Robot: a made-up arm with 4 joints. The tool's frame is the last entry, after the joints. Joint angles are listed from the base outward. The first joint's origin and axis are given. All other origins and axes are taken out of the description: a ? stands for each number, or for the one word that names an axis. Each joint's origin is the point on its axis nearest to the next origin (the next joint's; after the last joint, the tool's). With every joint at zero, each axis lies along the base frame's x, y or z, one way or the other. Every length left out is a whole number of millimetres.
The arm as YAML. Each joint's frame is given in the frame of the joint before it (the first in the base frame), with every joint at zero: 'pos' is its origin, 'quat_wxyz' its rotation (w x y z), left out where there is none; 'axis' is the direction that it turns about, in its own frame. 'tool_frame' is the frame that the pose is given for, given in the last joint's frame.
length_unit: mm
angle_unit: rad
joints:
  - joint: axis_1
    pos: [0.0, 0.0, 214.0]
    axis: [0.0, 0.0, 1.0]
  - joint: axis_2
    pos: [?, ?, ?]
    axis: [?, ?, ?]
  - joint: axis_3
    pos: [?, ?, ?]
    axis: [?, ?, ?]
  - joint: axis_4
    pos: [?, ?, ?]
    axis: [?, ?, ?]
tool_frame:
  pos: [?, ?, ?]
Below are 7 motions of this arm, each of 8 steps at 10 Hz.
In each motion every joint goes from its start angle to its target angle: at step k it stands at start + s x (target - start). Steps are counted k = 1, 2, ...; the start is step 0. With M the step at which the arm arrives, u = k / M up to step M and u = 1 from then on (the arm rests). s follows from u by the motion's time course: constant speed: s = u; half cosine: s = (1 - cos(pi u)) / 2; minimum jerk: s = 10 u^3 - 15 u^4 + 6 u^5.
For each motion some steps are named. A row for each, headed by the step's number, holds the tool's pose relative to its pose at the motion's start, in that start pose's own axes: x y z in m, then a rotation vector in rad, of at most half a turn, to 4 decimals.
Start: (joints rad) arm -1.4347 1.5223 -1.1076 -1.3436
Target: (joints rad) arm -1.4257 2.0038 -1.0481 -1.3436
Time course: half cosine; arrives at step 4
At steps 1, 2, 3, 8:
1: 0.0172 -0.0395 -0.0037 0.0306 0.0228 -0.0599
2: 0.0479 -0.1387 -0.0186 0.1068 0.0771 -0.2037
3: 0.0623 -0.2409 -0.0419 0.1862 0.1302 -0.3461
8: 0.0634 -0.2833 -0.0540 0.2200 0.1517 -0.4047

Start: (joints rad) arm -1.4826 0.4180 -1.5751 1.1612
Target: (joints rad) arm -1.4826 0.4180 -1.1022 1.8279
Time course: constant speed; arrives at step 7
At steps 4, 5, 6, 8:
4: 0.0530 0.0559 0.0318 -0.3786 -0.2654 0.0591
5: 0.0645 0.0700 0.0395 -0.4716 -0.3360 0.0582
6: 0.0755 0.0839 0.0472 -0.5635 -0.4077 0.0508
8: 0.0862 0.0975 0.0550 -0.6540 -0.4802 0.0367

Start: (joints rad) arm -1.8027 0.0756 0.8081 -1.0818
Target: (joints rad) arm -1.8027 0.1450 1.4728 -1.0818
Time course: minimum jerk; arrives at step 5
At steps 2, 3, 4, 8:
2: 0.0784 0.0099 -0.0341 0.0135 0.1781 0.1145
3: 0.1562 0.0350 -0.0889 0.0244 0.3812 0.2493
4: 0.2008 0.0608 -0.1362 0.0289 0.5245 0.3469
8: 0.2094 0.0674 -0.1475 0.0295 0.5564 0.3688

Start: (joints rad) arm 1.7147 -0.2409 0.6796 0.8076
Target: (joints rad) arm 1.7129 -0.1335 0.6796 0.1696
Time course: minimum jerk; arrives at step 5
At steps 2, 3, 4, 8:
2: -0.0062 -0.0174 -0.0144 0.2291 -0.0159 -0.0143
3: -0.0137 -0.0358 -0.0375 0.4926 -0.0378 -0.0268
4: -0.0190 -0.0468 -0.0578 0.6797 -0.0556 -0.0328
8: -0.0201 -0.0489 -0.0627 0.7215 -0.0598 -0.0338

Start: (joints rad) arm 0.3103 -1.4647 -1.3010 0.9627
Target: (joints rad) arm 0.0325 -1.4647 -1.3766 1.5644
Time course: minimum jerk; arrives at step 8
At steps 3, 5, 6, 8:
3: 0.0018 0.0350 0.0050 -0.2391 0.0349 0.0024
5: 0.0035 0.0890 0.0002 -0.6302 0.0898 0.0158
6: 0.0034 0.1076 -0.0054 -0.7797 0.1102 0.0240
8: 0.0031 0.1181 -0.0096 -0.8699 0.1223 0.0298

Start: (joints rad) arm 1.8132 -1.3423 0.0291 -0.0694
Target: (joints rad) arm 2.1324 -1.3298 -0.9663 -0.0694
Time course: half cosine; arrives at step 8
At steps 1, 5, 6, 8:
1: -0.0153 -0.0036 0.0053 0.0004 -0.0142 -0.0342
5: -0.2943 -0.0048 0.0381 0.0760 -0.2484 -0.6188
6: -0.3612 0.0127 0.0298 0.1149 -0.3003 -0.7624
8: -0.4184 0.0343 0.0178 0.1567 -0.3437 -0.8912

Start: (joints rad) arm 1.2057 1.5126 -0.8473 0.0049
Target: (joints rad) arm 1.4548 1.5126 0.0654 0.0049
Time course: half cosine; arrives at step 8
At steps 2, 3, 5, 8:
2: 0.0463 0.0289 -0.0078 -0.0256 0.0252 0.1359
3: 0.0934 0.0668 -0.0206 -0.0500 0.0572 0.2863
5: 0.1805 0.1757 -0.0684 -0.0887 0.1476 0.6402
8: 0.2202 0.2754 -0.1230 -0.0982 0.2338 0.9235

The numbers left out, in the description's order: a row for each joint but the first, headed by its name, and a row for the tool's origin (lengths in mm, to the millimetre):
axis_2: xyz 312.0 79.0 0.0, axis 1.0 0.0 0.0
axis_3: xyz 0.0 -233.0 203.0, axis 0.0 0.0 1.0
axis_4: xyz 141.0 -321.0 0.0, axis -1.0 0.0 0.0
tool: xyz 0.0 7.0 103.0

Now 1 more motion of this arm.
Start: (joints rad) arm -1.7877 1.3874 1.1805 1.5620
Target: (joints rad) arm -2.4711 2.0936 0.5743 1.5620
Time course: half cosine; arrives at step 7
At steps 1, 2, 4, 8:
1: -0.0181 -0.0120 -0.0031 -0.0169 0.0352 -0.0456
2: -0.0684 -0.0408 -0.0089 -0.0579 0.1273 -0.1763
4: -0.2042 -0.0870 -0.0116 -0.1221 0.3405 -0.5919
8: -0.2820 -0.0907 -0.0152 -0.0960 0.4318 -0.9726

